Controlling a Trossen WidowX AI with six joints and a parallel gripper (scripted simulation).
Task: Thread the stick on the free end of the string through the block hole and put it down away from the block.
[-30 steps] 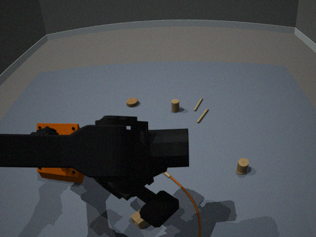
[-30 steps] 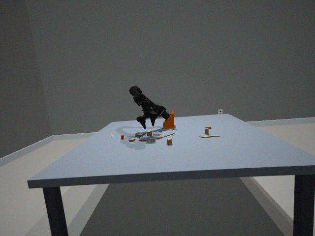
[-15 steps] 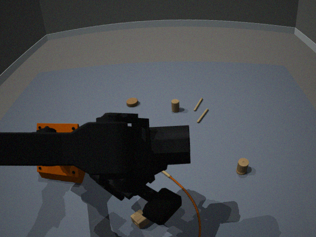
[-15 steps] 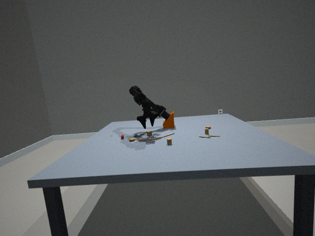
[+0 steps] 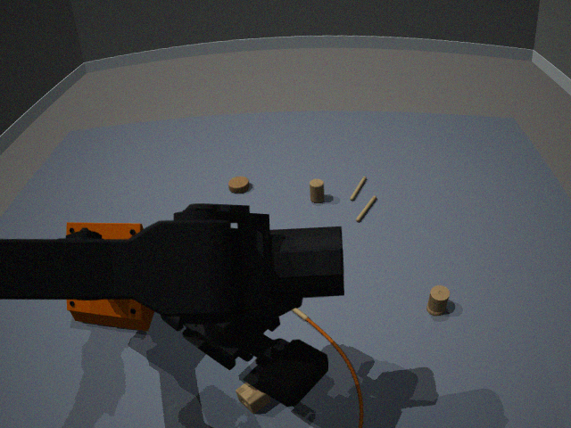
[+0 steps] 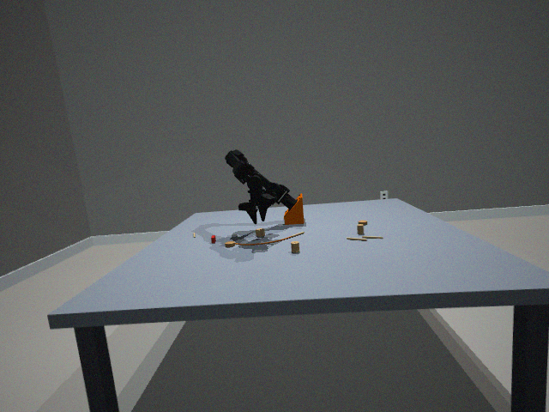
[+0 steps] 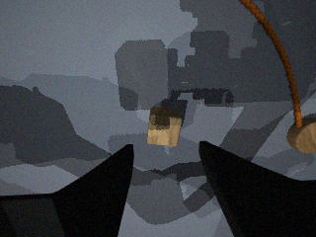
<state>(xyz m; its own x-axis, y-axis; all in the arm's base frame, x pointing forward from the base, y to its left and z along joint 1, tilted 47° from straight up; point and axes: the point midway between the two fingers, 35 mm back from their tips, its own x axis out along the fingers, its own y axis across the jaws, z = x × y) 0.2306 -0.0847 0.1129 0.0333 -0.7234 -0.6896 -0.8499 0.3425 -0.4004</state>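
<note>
My gripper tip is 4 cm above the wooden block. The rest, counted from my gripper tip: thin wooden stick: 16 cm to the left, 6 cm below, 4 cm ahead; then round wooden button: 13 cm ahead, 11 cm to the right, 5 cm below; then red piece: 20 cm to the right, 6 cm ahead, 5 cm below.
</note>
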